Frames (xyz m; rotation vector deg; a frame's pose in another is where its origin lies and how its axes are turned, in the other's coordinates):
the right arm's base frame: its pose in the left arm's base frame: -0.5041 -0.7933 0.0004 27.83 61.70 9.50
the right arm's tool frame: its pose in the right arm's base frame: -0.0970 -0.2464 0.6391 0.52 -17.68 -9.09
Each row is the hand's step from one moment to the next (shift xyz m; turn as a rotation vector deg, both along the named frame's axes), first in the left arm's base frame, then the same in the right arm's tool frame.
Working: the left arm's base frame: its pose in the right arm's tool frame: 0.2973 1.0677 -0.5885 -23.85 -46.38 3.06

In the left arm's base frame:
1: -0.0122 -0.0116 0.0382 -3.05 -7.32 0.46
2: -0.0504 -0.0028 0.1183 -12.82 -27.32 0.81
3: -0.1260 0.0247 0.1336 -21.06 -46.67 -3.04
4: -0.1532 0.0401 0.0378 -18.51 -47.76 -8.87
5: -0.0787 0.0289 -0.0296 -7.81 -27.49 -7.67
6: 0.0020 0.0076 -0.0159 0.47 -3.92 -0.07
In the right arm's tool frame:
1: -0.0369 -0.0001 0.0194 -3.25 -7.18 0.96
2: -0.1195 0.0275 0.0388 -12.49 -27.41 2.04
3: -0.1798 0.0426 -0.0146 -17.60 -48.16 1.36
4: -0.1287 0.0185 -0.0980 -11.80 -50.63 -0.04
5: -0.0303 0.0004 -0.0836 -3.00 -29.43 0.37
6: 0.0136 0.0020 -0.0113 -0.06 -3.53 1.78

